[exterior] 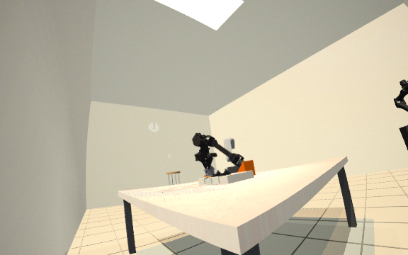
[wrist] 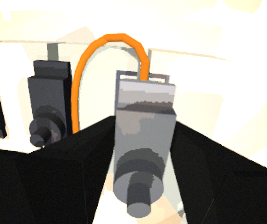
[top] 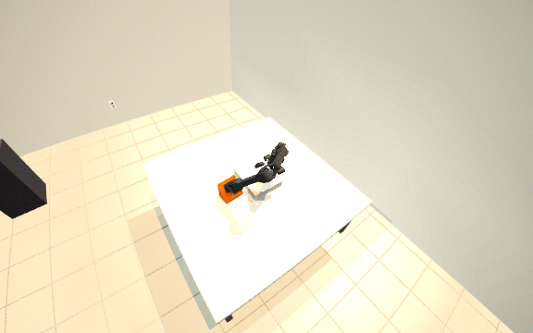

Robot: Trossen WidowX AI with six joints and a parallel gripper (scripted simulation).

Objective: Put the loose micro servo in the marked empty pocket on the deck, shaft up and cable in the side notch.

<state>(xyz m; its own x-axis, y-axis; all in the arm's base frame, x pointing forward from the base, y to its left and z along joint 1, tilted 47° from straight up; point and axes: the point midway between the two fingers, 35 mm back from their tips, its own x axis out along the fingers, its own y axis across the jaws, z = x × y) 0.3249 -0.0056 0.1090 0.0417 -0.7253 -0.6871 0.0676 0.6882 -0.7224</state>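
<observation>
Right now the white robot deck is 120 mm behind my gripper tip, 80 mm to the left of it and 80 mm below it.
</observation>
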